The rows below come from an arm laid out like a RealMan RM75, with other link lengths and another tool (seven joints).
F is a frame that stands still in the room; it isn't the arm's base.
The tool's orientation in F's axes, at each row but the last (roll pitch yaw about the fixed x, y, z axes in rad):
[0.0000, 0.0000, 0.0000]
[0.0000, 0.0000, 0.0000]
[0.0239, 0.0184, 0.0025]
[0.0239, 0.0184, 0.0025]
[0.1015, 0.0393, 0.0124]
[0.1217, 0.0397, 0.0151]
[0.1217, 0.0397, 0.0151]
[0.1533, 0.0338, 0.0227]
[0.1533, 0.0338, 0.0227]
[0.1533, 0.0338, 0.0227]
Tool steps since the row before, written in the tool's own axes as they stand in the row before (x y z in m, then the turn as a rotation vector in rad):
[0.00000, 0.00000, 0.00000, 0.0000, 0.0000, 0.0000]
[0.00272, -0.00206, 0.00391, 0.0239, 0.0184, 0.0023]
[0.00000, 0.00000, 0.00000, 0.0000, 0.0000, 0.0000]
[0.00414, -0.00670, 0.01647, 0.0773, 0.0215, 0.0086]
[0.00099, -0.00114, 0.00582, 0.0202, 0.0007, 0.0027]
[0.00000, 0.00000, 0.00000, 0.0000, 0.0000, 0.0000]
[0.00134, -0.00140, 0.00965, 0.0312, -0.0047, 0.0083]
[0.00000, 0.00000, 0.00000, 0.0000, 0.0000, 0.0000]
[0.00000, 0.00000, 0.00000, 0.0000, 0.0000, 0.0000]
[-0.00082, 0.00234, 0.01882, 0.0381, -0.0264, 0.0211]
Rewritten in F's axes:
[0.00000, 0.00000, 0.00000, 0.0000, 0.0000, 0.0000]
[0.00272, -0.00206, 0.00391, 0.0239, 0.0184, 0.0023]
[0.00000, 0.00000, 0.00000, 0.0000, 0.0000, 0.0000]
[0.00446, -0.00708, 0.01623, 0.0774, 0.0215, 0.0077]
[0.00123, -0.00171, 0.00563, 0.0203, 0.0007, 0.0020]
[0.00000, 0.00000, 0.00000, 0.0000, 0.0000, 0.0000]
[0.00175, -0.00254, 0.00935, 0.0316, -0.0052, 0.0064]
[0.00000, 0.00000, 0.00000, 0.0000, 0.0000, 0.0000]
[0.00000, 0.00000, 0.00000, 0.0000, 0.0000, 0.0000]
[-0.00017, -0.00057, 0.01897, 0.0393, -0.0284, 0.0155]

